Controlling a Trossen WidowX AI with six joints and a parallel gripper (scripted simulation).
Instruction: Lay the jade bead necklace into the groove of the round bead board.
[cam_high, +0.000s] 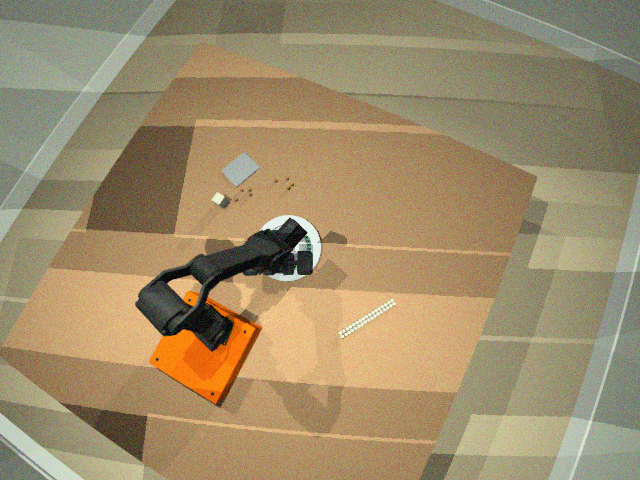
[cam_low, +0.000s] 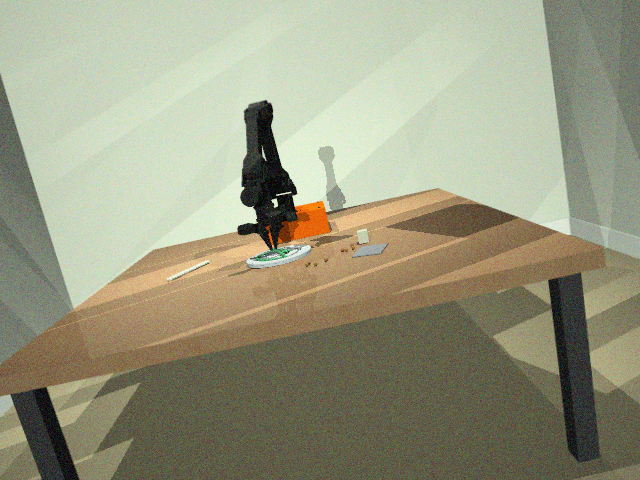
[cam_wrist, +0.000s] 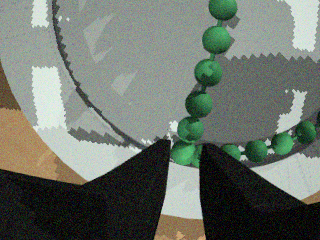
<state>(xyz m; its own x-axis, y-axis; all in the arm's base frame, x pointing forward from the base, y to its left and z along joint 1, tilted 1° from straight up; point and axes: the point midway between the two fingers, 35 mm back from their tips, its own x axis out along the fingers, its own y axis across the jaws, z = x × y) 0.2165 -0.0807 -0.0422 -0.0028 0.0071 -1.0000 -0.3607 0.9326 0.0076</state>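
The round bead board is 60 mm ahead of my gripper tip, 10 mm to the left of it and 10 mm below it. From my gripper tip the other things lie so: grey flat plate: 250 mm ahead, 250 mm to the left, 20 mm below; then small white cube: 130 mm ahead, 270 mm to the left.
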